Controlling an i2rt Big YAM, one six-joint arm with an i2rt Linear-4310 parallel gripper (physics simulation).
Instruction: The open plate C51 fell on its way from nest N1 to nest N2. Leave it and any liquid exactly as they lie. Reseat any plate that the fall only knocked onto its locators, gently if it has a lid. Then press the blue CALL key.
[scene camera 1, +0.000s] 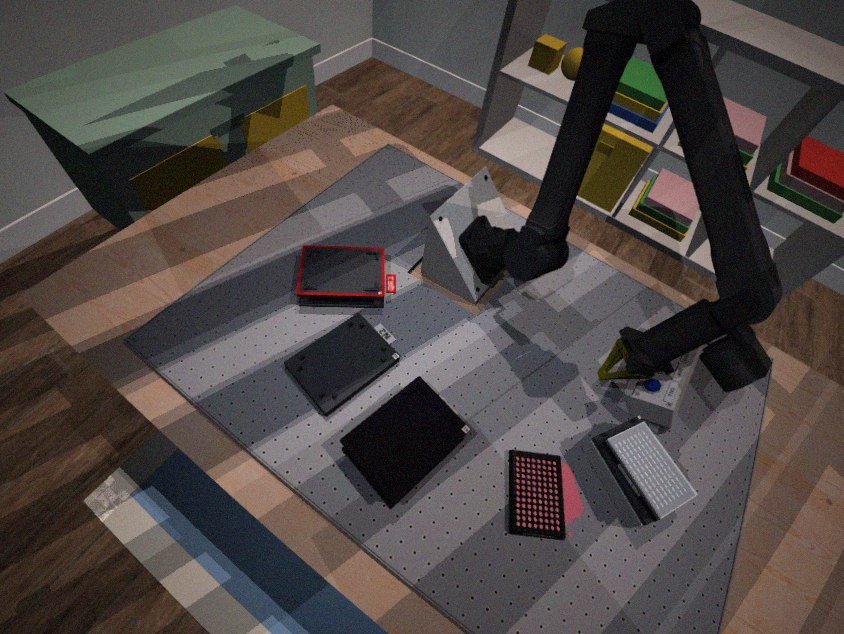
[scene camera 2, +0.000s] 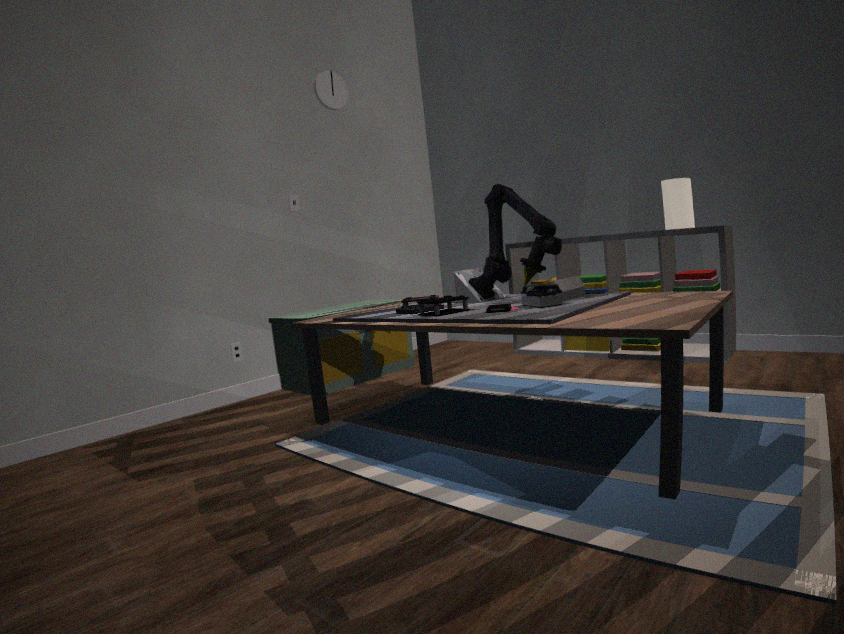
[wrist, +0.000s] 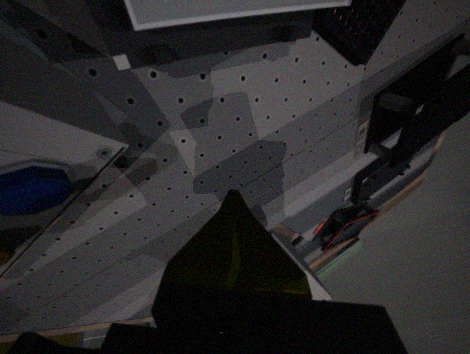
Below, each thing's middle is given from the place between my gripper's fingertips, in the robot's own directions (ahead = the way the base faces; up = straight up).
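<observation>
Position taken from the blue button (wrist: 37, 189): my hand is 1 cm above it, 5 cm past it and 9 cm to the right of it.
</observation>
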